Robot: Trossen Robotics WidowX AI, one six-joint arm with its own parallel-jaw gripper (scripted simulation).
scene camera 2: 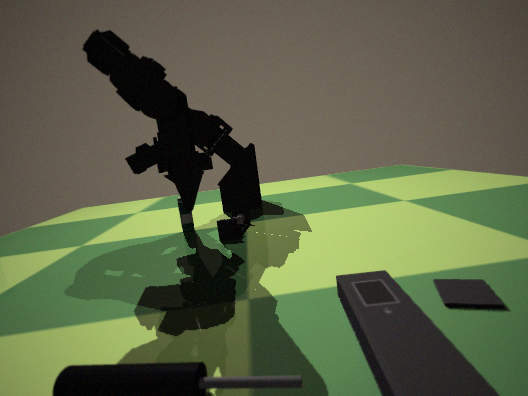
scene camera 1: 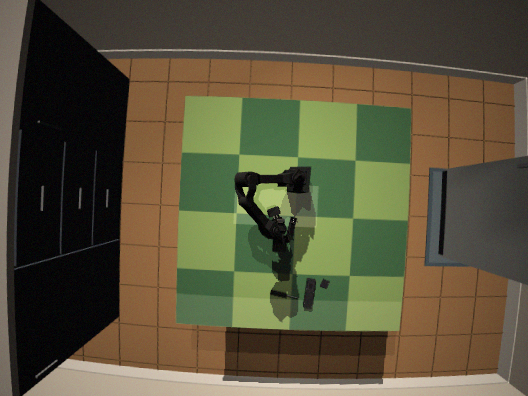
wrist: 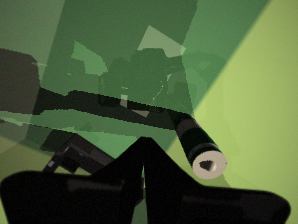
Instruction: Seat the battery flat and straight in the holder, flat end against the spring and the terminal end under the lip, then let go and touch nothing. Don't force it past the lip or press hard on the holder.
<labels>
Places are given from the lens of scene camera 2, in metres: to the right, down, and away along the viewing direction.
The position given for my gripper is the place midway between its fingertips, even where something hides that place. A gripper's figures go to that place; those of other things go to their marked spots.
my gripper (scene camera 2: 189, 210): -0.14, 0.02, 0.58
dark square plate (scene camera 2: 454, 292): 0.16, 0.08, 0.27
dark remote (scene camera 2: 400, 343): 0.08, 0.09, 0.18
The marked spots on the dark remote and the dark square plate are 0.11 m apart.
</labels>
